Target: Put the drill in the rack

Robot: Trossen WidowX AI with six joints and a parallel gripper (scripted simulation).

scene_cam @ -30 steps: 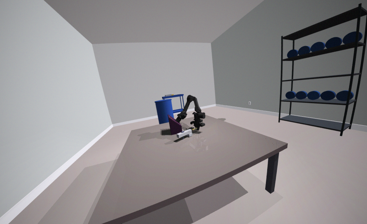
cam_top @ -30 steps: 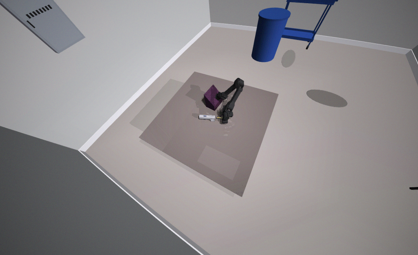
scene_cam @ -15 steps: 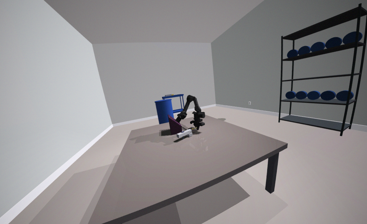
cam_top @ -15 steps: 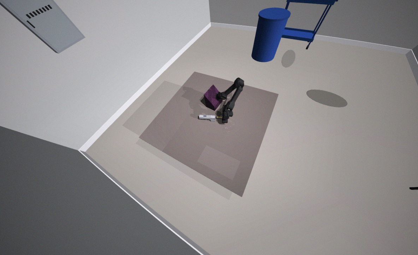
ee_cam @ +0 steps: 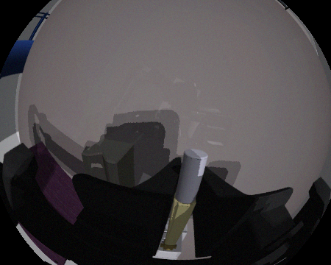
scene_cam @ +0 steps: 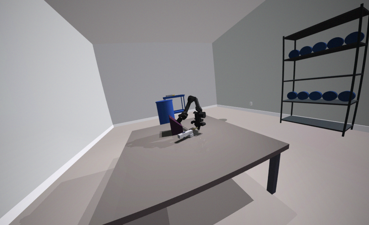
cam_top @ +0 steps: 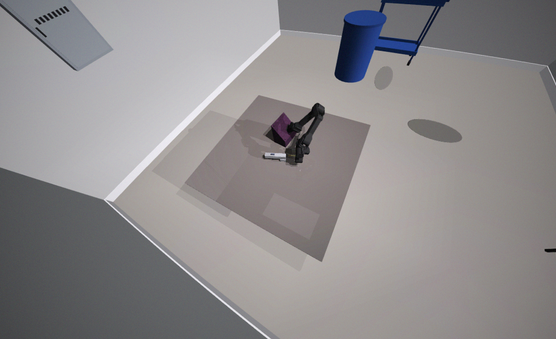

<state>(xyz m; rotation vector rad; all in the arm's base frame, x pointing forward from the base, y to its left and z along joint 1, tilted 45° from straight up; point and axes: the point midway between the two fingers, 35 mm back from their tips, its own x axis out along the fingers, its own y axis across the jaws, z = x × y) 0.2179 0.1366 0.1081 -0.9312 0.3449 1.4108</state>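
Right now the drill is 1 cm ahead of my gripper tip, 4 cm to the right of it and 4 cm above it. Also, from my gripper tip: blue key: 8 cm ahead, 22 cm to the right, 3 cm above; dark rack: 6 cm behind, 6 cm to the right, 1 cm below; light grey fixture: 7 cm ahead, 19 cm to the right, 2 cm above.
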